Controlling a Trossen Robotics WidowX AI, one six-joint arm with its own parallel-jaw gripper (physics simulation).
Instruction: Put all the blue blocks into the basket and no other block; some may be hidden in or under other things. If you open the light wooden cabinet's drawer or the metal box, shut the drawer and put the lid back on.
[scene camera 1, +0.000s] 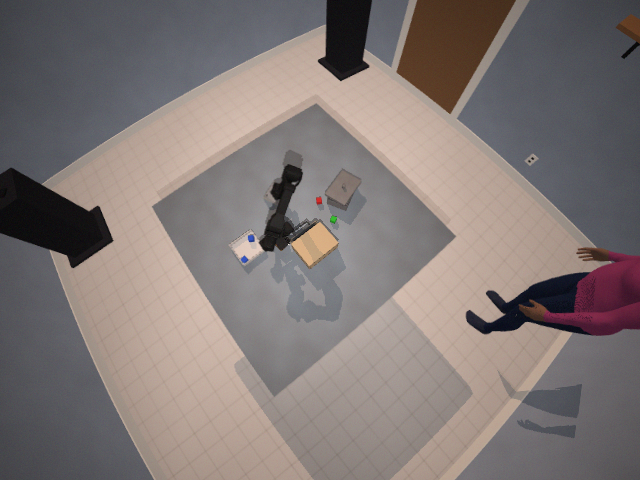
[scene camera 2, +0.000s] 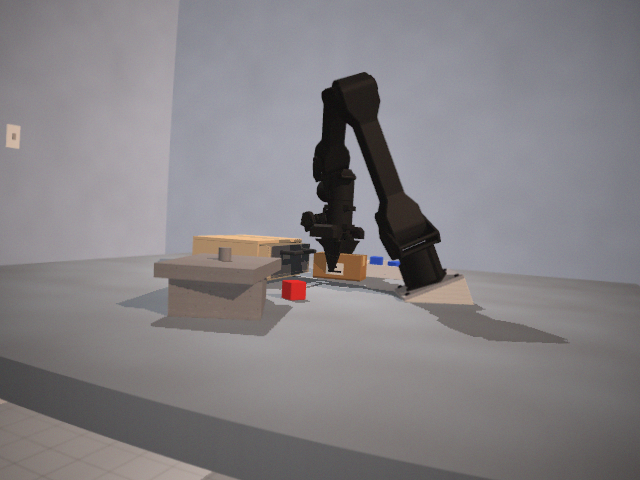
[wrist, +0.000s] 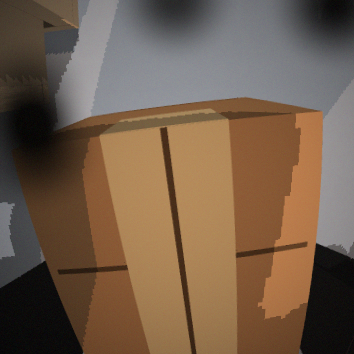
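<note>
A brown cardboard box (scene camera 2: 356, 267) (wrist: 175, 225) stands on the table between the basket and the cabinet. My gripper (scene camera 2: 333, 269) (wrist: 182, 242) points down with its fingers against both sides of the box, shut on it. Two blue blocks (scene camera 1: 251, 238) (scene camera 1: 244, 259) lie in the white basket (scene camera 1: 248, 249); blue blocks (scene camera 2: 376, 260) (scene camera 2: 393, 262) also show in scene view 2. The light wooden cabinet (scene camera 1: 315, 243) (scene camera 2: 222, 245) has a dark front; whether its drawer is fully shut is unclear. The grey metal box (scene camera 1: 338, 203) (scene camera 2: 217, 299) has its lid (scene camera 1: 348, 180) (scene camera 2: 206, 268) on.
A red block (scene camera 1: 318, 200) (scene camera 2: 293, 289) lies near the metal box. A green block (scene camera 1: 333, 219) lies between the metal box and the cabinet. The cabinet stands close beside the gripper, with the basket on the other side. The arm hides part of the table in scene view 1.
</note>
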